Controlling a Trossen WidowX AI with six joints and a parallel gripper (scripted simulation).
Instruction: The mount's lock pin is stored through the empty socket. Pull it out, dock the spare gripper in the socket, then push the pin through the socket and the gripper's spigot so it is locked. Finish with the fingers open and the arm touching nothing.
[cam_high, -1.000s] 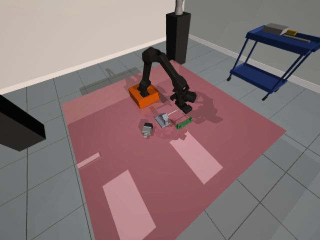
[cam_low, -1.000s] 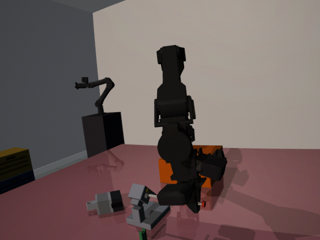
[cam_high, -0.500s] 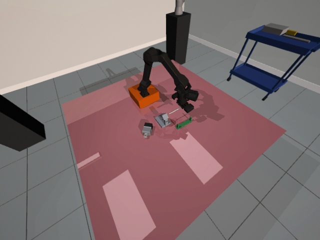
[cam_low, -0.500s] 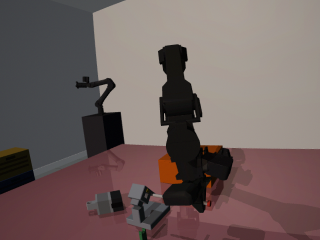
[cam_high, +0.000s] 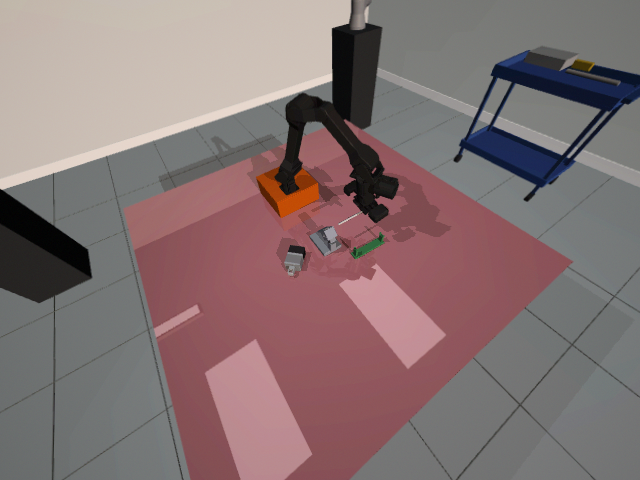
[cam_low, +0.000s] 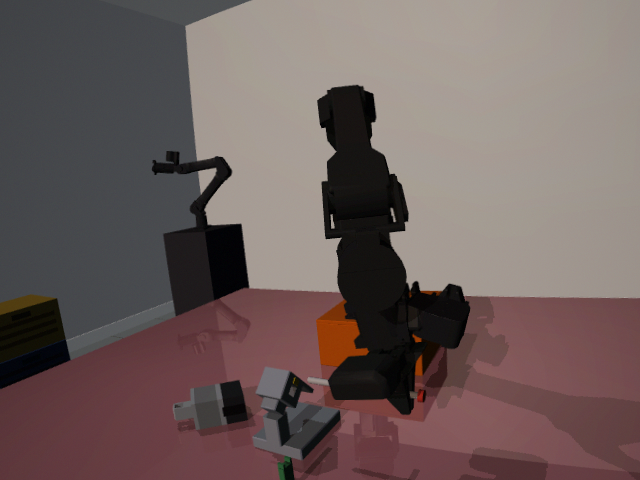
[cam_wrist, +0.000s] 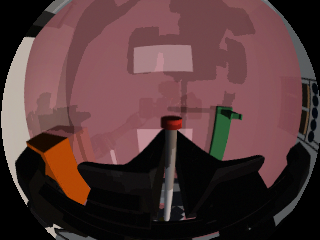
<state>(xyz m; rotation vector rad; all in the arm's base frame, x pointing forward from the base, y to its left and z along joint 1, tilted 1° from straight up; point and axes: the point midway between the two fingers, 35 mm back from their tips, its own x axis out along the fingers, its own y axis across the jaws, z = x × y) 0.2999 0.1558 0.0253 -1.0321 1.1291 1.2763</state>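
The green tray lies 9 cm ahead of my gripper tip, 6 cm to the right of it and 6 cm below it. Also, from my gripper tip: grey mount: 17 cm to the right, 3 cm below, 1 cm behind; spare gripper: 32 cm to the right, 6 cm below, 2 cm behind.
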